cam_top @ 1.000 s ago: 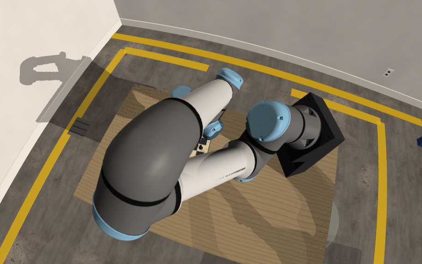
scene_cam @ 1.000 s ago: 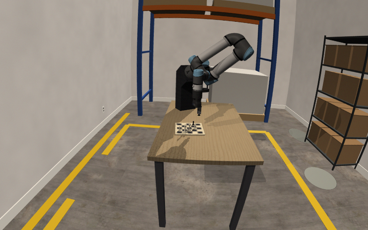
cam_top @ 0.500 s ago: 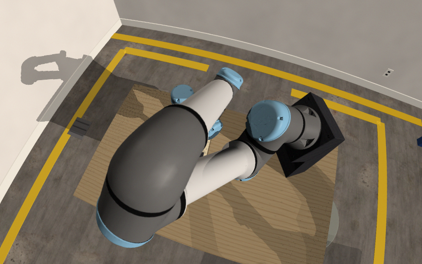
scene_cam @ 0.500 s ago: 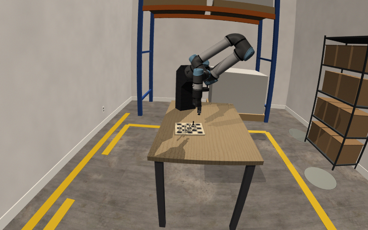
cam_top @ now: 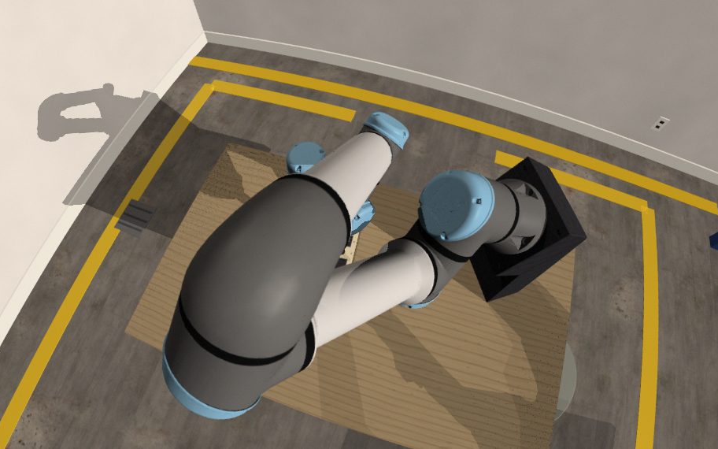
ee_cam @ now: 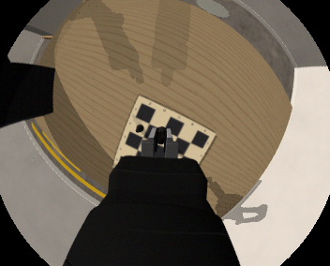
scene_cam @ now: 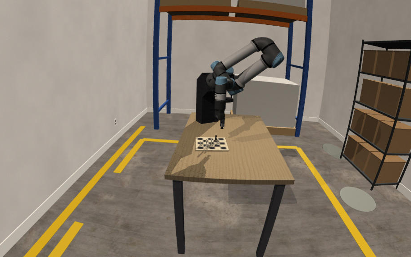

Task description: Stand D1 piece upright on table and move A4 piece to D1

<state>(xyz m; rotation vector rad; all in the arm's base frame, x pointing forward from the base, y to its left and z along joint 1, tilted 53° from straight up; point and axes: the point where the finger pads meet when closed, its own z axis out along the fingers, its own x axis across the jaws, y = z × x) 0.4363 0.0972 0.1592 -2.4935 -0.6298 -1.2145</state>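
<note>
My hand is 14 cm above the chessboard, 6 cm to the left of it and 5 cm short of it.
</note>
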